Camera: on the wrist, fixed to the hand. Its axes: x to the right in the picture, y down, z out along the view.
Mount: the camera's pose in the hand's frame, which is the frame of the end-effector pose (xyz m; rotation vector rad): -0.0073 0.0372 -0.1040 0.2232 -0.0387 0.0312
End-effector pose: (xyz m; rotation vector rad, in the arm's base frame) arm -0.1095 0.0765 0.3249 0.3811 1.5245 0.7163
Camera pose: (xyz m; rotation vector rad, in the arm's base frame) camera -0.2173 0.0782 0.3498 0.5840 1.5692 0.5608
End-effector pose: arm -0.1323 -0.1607 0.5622 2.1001 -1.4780 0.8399
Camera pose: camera -0.1928 -0.1001 0.6324 2.2696 -1.5003 1.0232
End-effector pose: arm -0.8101 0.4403 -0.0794 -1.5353 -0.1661 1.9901
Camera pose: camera -0.7288 0.3793 -0.1232 -1.3657 0.0633 1.9891
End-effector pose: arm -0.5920 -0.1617 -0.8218 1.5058 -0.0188 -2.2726
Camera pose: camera -0.4854 -0.1712 -0.8499 1.5567 -0.3146 -2.3373
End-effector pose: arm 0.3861 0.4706 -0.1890 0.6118 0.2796 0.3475
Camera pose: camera 0.3339 0.5490 -0.2471 0.8423 0.2739 0.3365
